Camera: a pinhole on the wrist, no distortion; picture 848 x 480 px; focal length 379.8 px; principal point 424.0 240.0 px. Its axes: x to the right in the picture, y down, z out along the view. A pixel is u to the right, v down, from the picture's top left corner.
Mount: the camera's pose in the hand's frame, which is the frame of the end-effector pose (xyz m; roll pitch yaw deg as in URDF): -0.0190 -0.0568 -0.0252 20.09 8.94 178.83
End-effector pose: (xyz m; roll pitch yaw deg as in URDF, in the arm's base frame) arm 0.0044 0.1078 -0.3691 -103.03 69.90 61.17
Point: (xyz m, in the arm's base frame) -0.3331 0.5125 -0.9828
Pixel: outside the picture
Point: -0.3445 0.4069 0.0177
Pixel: outside the picture
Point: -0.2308 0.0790 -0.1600
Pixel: 694.4 278.6
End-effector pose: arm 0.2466 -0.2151 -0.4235 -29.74 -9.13 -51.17
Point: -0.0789 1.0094 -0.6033
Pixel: outside the picture
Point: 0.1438 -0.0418 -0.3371
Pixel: 754.6 328.3
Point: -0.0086 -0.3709 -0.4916
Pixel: behind the camera
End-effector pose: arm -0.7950 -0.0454 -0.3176 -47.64 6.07 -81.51
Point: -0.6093 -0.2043 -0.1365
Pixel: 67.3 343.3
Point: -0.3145 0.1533 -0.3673
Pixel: 464.5 20.5
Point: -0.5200 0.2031 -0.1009
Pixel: 555.8 267.8
